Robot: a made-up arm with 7 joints. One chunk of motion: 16 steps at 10 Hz.
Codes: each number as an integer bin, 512 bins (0 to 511) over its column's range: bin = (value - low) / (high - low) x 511, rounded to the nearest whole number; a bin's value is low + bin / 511 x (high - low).
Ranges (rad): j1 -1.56..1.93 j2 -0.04..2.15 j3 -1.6..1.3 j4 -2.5..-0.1 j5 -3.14..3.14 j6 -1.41..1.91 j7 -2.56..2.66
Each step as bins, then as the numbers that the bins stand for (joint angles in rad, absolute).
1 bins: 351 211 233 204 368 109 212
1 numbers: 0.8372 0.8643 -0.2777 -1.5419 1.3826 -0.7018 -0.3944
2 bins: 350 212 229 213 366 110 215
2 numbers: 0.8304 0.8686 -0.3004 -1.4996 1.3580 -0.6953 -0.3637
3 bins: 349 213 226 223 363 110 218
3 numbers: 0.8236 0.8729 -0.3174 -1.4526 1.3211 -0.6953 -0.3331
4 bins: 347 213 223 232 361 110 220
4 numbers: 0.8099 0.8729 -0.3344 -1.4104 1.2966 -0.6953 -0.3126
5 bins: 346 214 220 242 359 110 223
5 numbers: 0.8031 0.8771 -0.3515 -1.3634 1.2720 -0.6953 -0.2820
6 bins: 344 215 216 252 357 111 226
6 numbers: 0.7894 0.8814 -0.3742 -1.3164 1.2474 -0.6888 -0.2514
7 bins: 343 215 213 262 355 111 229
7 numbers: 0.7826 0.8814 -0.3912 -1.2695 1.2228 -0.6888 -0.2207
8 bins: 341 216 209 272 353 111 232
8 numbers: 0.7689 0.8857 -0.4139 -1.2225 1.1982 -0.6888 -0.1901
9 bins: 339 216 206 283 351 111 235
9 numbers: 0.7553 0.8857 -0.4309 -1.1708 1.1737 -0.6888 -0.1594
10 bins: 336 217 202 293 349 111 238
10 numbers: 0.7348 0.8900 -0.4536 -1.1239 1.1491 -0.6888 -0.1288
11 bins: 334 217 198 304 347 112 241
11 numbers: 0.7211 0.8900 -0.4763 -1.0722 1.1245 -0.6823 -0.0981
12 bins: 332 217 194 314 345 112 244
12 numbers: 0.7075 0.8900 -0.4990 -1.0252 1.0999 -0.6823 -0.0675
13 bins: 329 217 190 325 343 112 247
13 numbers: 0.6870 0.8900 -0.5217 -0.9736 1.0753 -0.6823 -0.0368
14 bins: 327 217 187 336 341 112 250
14 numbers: 0.6733 0.8900 -0.5387 -0.9219 1.0508 -0.6823 -0.0062
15 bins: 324 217 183 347 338 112 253
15 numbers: 0.6528 0.8900 -0.5614 -0.8703 1.0139 -0.6823 0.0245
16 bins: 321 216 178 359 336 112 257
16 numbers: 0.6323 0.8857 -0.5898 -0.8139 0.9893 -0.6823 0.0653
